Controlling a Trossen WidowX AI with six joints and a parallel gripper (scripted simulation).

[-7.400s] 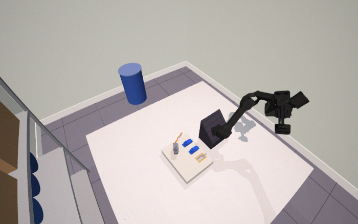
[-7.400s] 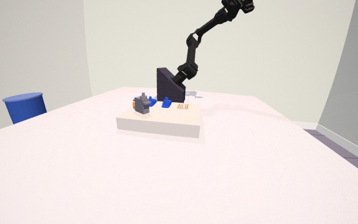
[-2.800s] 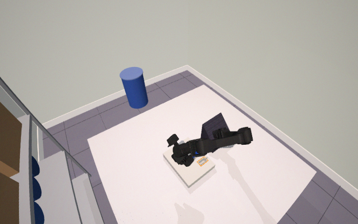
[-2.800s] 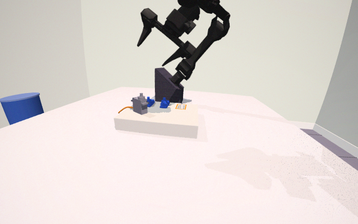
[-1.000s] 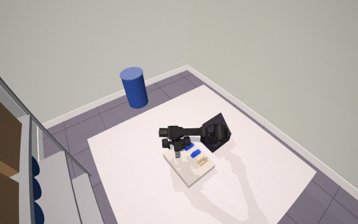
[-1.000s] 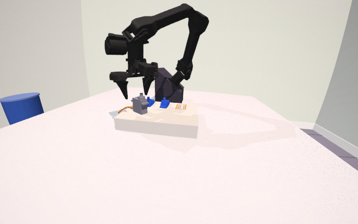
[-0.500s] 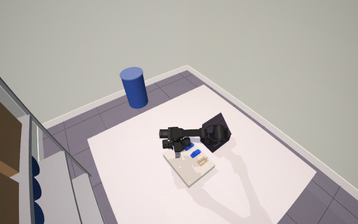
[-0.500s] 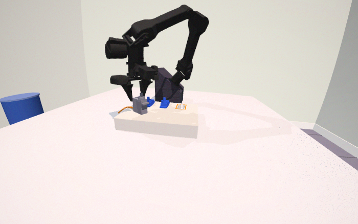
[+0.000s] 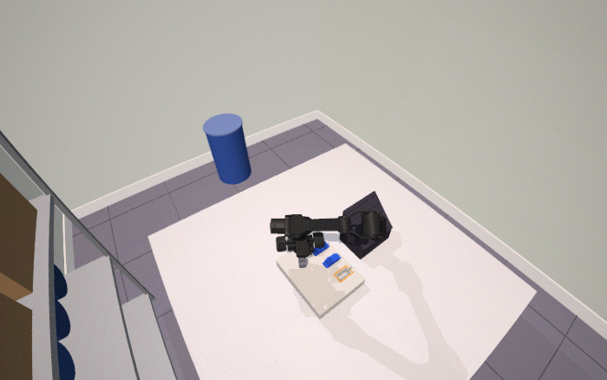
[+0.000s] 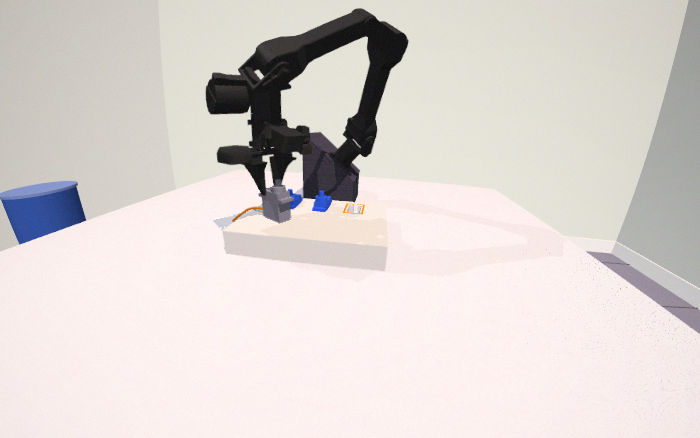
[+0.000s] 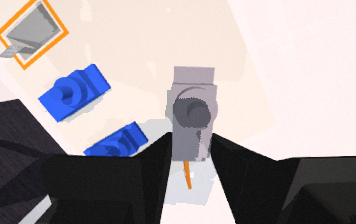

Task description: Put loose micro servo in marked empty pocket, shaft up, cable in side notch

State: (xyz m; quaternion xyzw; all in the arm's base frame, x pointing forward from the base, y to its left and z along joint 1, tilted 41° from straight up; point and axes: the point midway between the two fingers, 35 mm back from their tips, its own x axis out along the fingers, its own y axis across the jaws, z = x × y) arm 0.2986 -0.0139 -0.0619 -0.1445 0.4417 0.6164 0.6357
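Now: gripper tip 9 cm to the right of the cream deck and 7 cm above it.
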